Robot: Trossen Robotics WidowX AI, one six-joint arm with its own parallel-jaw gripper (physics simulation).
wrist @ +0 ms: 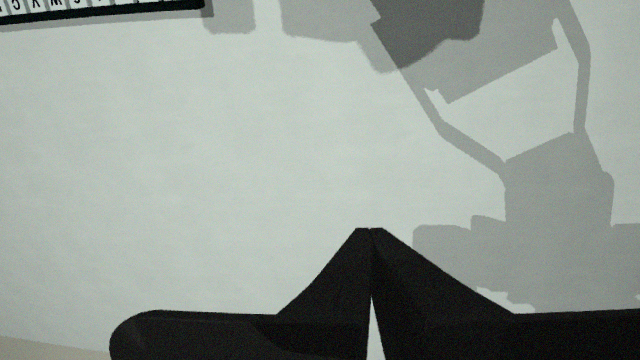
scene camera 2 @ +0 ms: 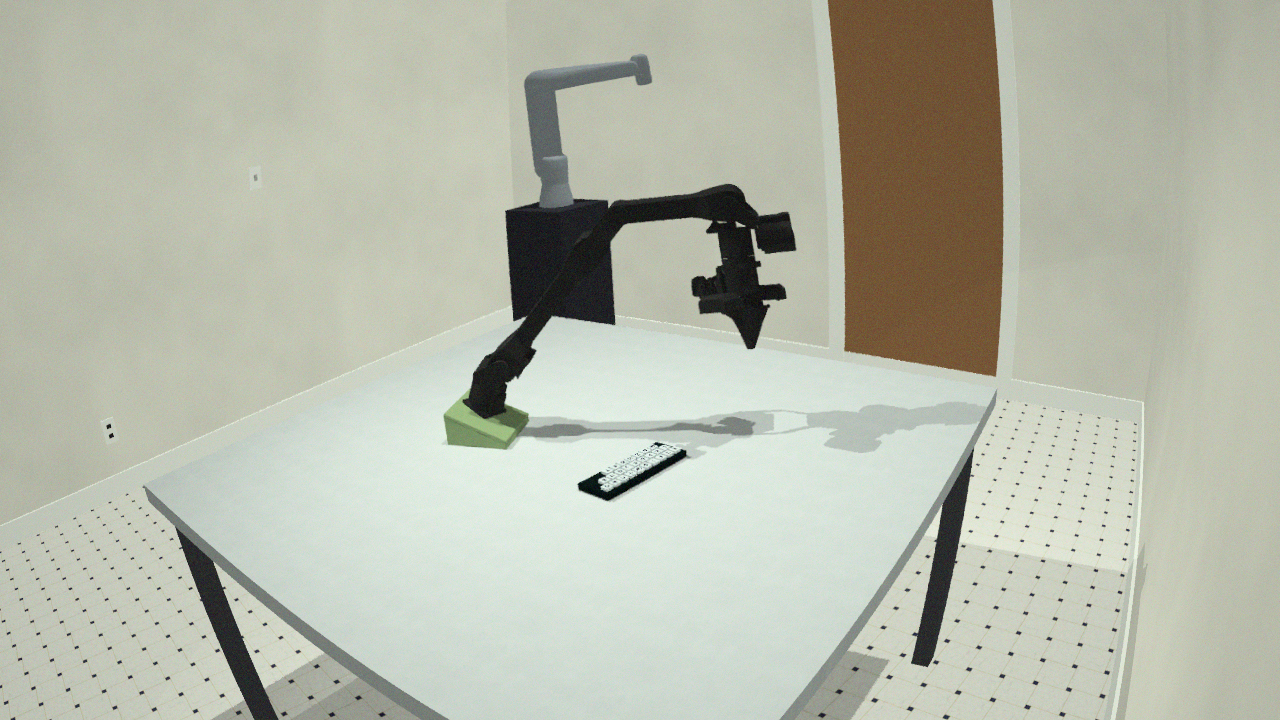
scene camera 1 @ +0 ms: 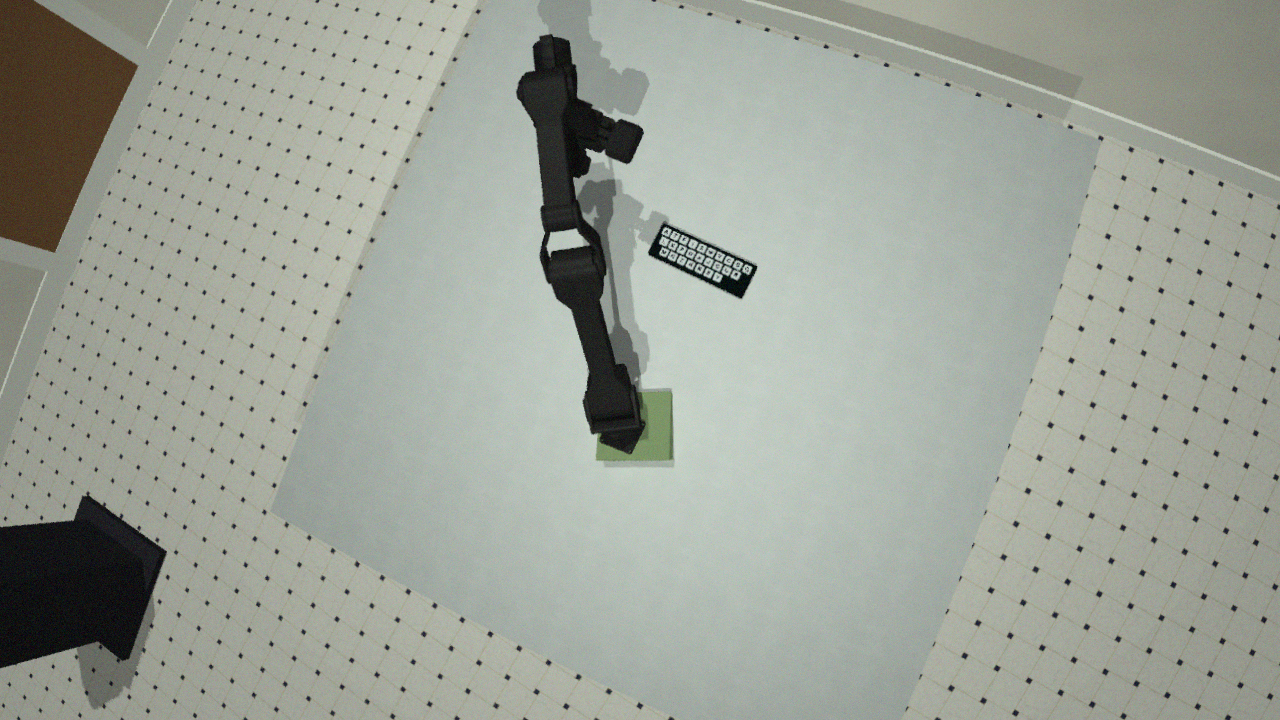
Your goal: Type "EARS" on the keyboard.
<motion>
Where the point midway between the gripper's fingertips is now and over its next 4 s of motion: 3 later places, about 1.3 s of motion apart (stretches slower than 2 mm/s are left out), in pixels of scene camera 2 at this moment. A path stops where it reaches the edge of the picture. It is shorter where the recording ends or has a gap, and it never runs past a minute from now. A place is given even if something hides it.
The gripper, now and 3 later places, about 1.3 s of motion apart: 751,349; 751,332; 735,329; 706,339
</motion>
